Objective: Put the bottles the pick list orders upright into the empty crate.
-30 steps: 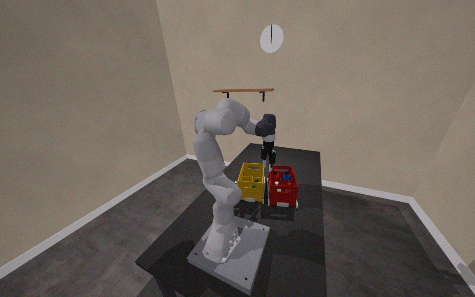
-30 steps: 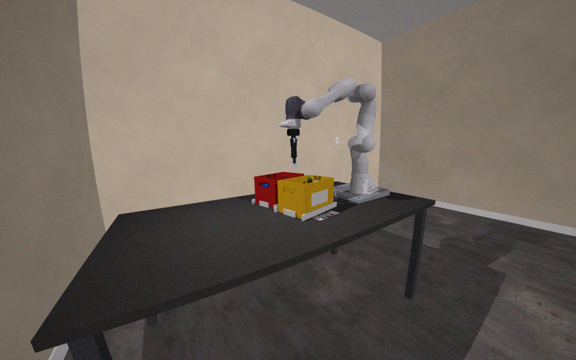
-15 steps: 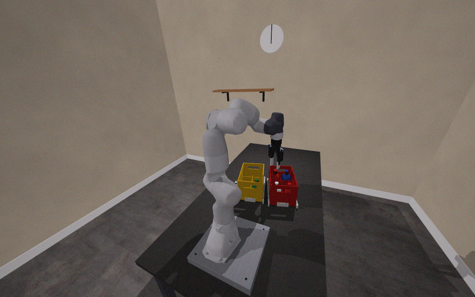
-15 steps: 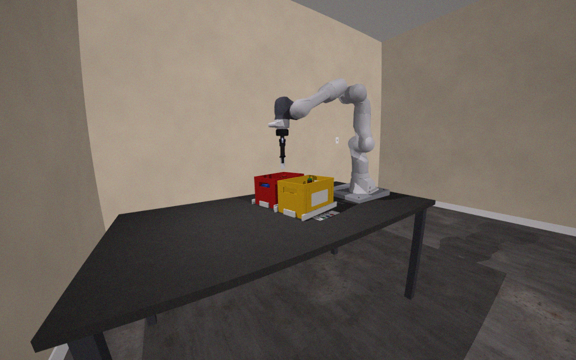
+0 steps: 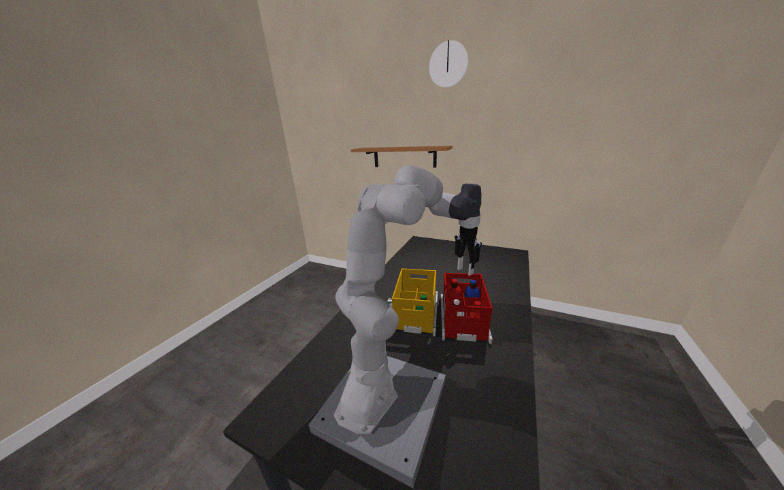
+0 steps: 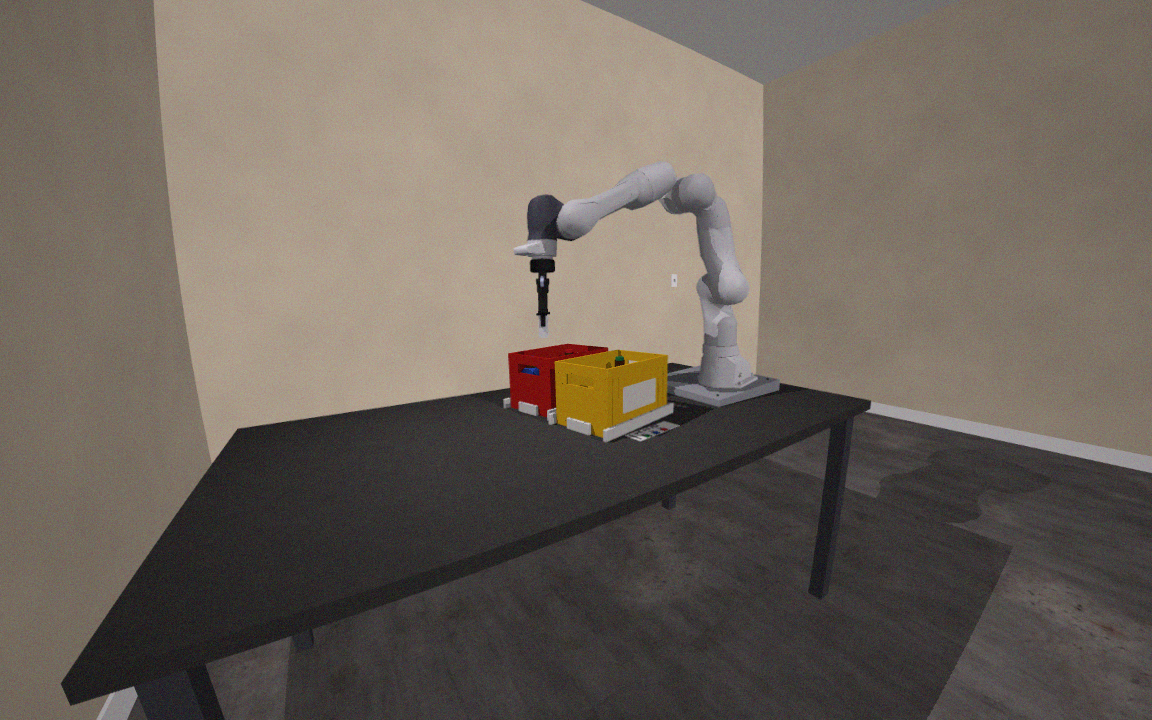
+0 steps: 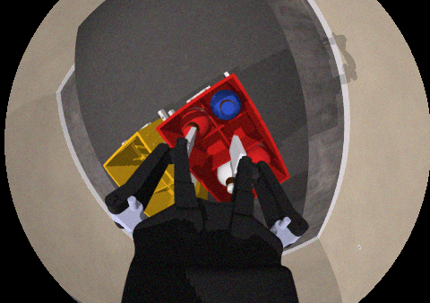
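The blue-labelled bottle is 170 mm below my hand, 40 mm to the right of it and 30 mm ahead of it. Also, from my hand: green-labelled bottle (180 mm behind, 170 mm below, 150 mm to the left); then white-capped bottle (170 mm below, 160 mm behind); then red crate (170 mm below, 60 mm behind, 20 mm to the right).
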